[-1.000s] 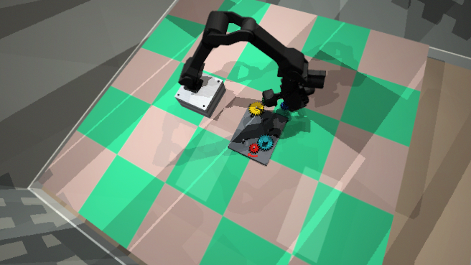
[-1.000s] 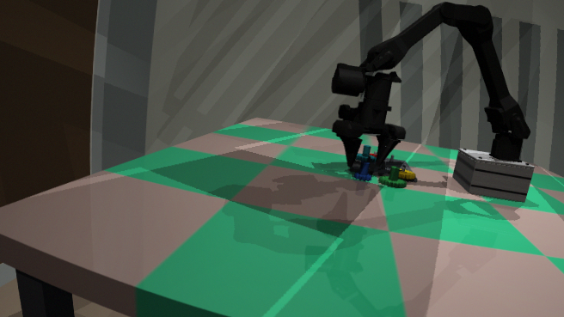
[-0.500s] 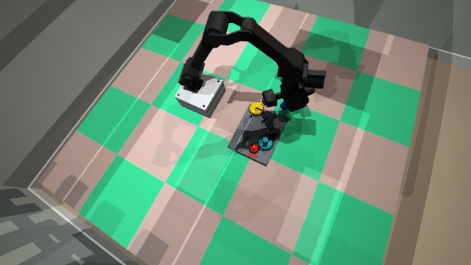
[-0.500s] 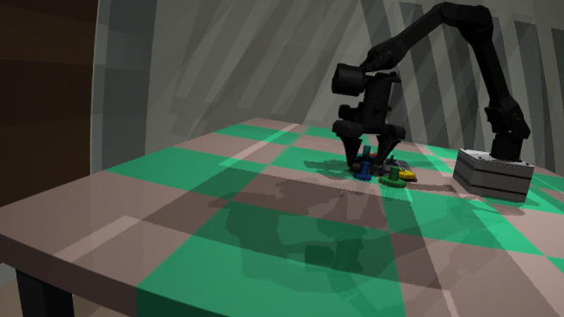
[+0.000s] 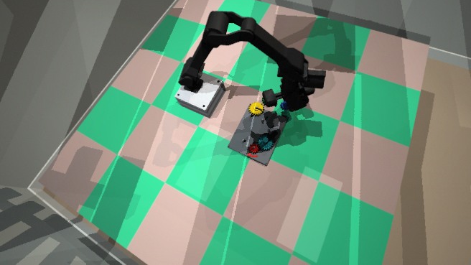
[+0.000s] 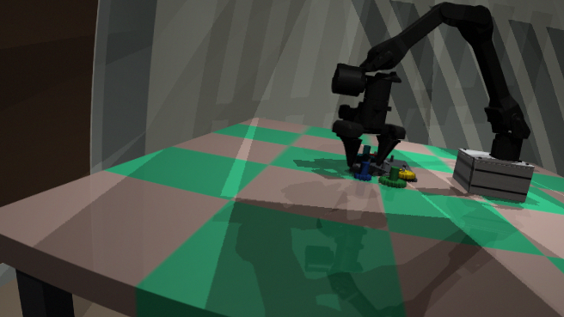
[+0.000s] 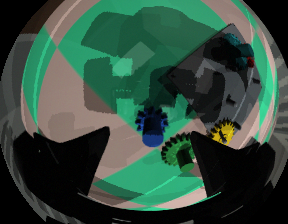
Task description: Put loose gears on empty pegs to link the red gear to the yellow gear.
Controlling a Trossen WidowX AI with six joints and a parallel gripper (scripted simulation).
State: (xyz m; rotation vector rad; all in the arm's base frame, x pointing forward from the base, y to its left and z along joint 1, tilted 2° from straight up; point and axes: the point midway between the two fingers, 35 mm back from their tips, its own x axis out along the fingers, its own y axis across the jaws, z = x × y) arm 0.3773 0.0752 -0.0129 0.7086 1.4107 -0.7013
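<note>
The blue gear lies 1 cm below my gripper tip. Round my gripper tip: green gear: 7 cm behind, 1 cm to the left, 1 cm below; yellow gear: 11 cm behind, 6 cm to the right, 1 cm below; teal gear: 18 cm to the right, 2 cm behind, 1 cm below.
</note>
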